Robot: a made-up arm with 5 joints.
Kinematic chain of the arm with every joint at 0, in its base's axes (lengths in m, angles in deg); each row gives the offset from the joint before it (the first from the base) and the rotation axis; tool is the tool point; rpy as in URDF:
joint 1: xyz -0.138 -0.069 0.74 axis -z
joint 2: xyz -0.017 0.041 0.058 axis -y
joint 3: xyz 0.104 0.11 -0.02 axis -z
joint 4: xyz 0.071 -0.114 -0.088 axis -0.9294 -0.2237 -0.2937
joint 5: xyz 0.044 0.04 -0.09 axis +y
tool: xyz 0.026 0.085 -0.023 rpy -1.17 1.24 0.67
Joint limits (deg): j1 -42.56..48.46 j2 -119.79..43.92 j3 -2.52..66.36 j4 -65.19..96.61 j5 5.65..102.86
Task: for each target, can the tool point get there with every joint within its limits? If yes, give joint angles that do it. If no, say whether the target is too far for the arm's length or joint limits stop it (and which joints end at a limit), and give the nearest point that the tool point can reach.
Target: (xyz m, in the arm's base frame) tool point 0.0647 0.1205 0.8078
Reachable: yes | joints 2.98 30.63 15.63 -51.69 37.88
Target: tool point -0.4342 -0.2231 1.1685
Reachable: no: joint limits stop it (at a limit: joint 2, joint 3) | nearest point -0.3343 -0.1711 0.9340 | short by 0.260 m
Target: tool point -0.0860 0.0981 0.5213
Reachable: yes | joints -28.10 -17.58 25.17 -5.65 36.90
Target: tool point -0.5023 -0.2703 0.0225
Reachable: no: too far | nearest point -0.3100 -0.1611 0.4538 | short by 0.485 m
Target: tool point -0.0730 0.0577 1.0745
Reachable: no: joint limits stop it (at a limit: joint 2, joint 4, joint 5) | nearest point -0.0469 0.1086 0.8928 | short by 0.191 m
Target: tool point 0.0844 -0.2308 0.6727
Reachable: yes | joints 19.16 28.38 18.78 73.69 75.01
